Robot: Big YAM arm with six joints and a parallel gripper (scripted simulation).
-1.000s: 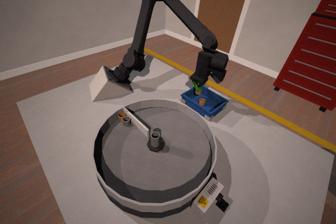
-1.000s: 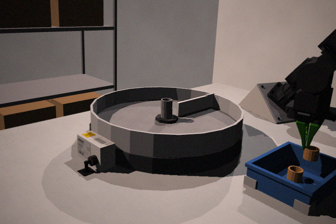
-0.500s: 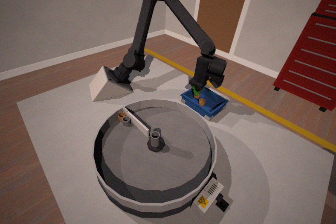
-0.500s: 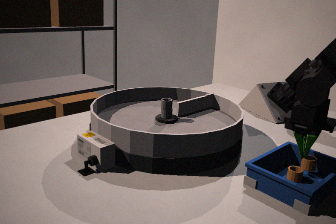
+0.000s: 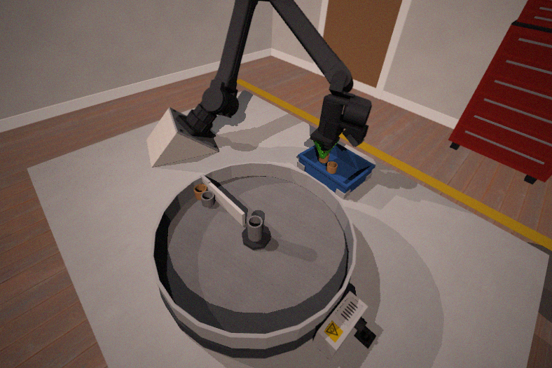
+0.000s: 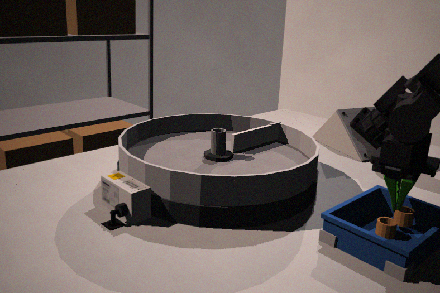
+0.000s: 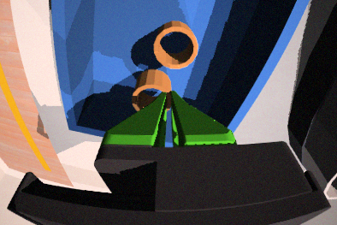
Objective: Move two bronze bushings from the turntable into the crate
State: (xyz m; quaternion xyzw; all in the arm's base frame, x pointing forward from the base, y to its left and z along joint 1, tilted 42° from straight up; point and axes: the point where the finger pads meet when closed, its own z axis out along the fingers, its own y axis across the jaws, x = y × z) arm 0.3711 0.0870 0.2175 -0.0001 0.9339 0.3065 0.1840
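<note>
My hand is 50 mm short of the blue crate and 20 mm above it. Also, from my hand: turntable 60 mm ahead, 370 mm to the right, 10 mm above.
</note>
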